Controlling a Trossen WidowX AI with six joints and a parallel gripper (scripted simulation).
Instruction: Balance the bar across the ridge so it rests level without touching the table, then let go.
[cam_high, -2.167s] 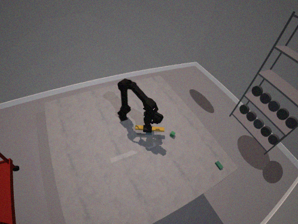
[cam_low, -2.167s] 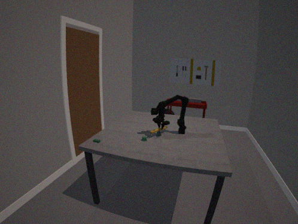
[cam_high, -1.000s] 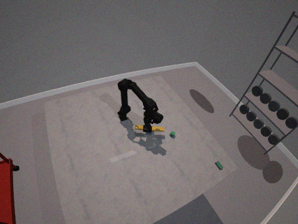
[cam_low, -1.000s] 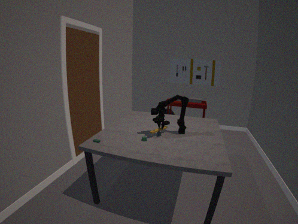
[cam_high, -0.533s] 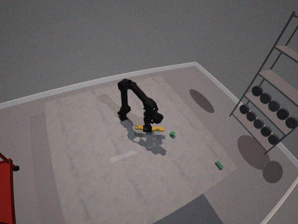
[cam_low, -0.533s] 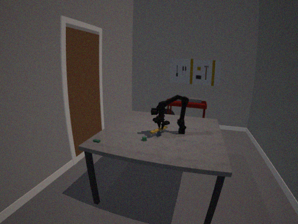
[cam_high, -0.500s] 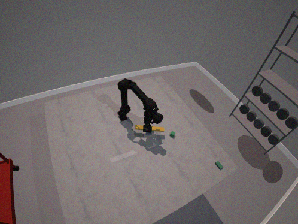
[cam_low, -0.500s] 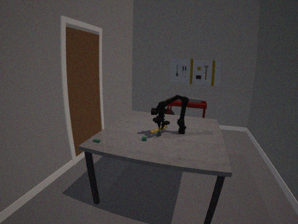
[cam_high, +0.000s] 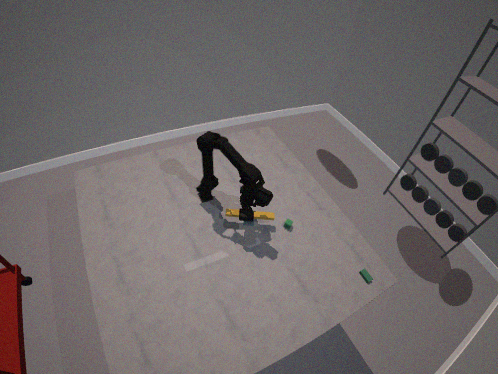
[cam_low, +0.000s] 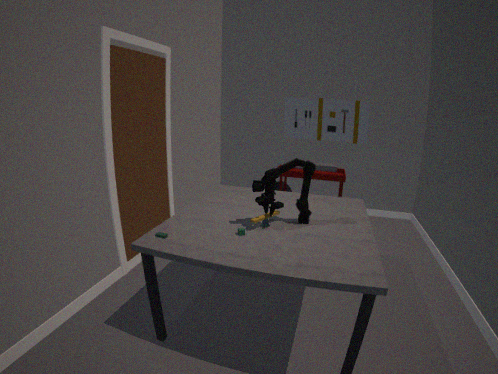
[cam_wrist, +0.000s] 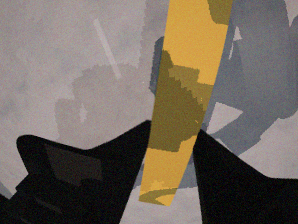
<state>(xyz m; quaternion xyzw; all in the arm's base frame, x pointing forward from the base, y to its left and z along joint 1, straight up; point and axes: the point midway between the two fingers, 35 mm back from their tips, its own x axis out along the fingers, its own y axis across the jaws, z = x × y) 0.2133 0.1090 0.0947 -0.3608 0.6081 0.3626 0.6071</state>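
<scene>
The yellow bar is 1 cm ahead of my gripper tip and 2 cm to the left of it. The rest, counted from my gripper tip: green cube (11 cm ahead, 19 cm to the left, 4 cm below); flat green block (53 cm ahead, 39 cm to the left, 5 cm below).
</scene>
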